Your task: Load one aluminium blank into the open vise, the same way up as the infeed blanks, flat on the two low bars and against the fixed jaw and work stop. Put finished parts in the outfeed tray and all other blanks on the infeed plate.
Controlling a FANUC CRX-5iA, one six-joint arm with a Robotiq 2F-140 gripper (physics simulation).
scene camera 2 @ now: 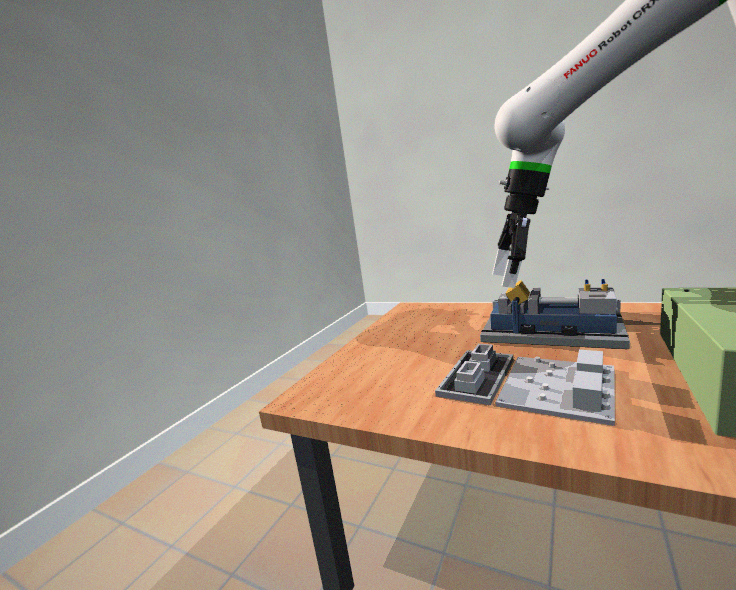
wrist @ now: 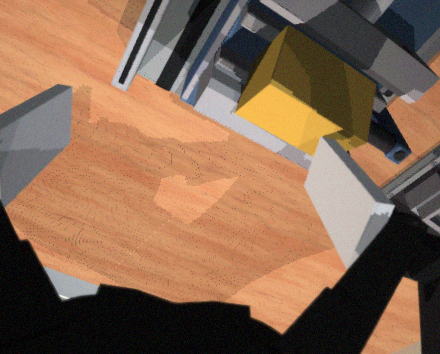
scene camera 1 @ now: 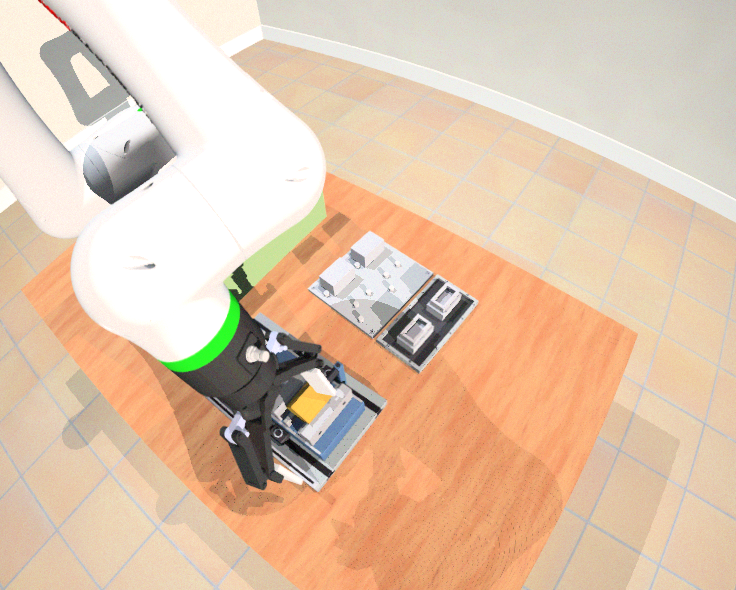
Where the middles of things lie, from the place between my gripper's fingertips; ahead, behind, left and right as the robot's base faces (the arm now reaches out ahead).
Now: the brass blank [scene camera 1: 307, 403] 50 mm behind my hand, 40 mm to the left of it and 20 mm below it. Also, from my hand: outfeed tray [scene camera 1: 440, 335] (310 mm to the left, 110 mm below, 30 mm behind); infeed plate [scene camera 1: 378, 309] (310 mm to the left, 170 mm behind, 110 mm below).
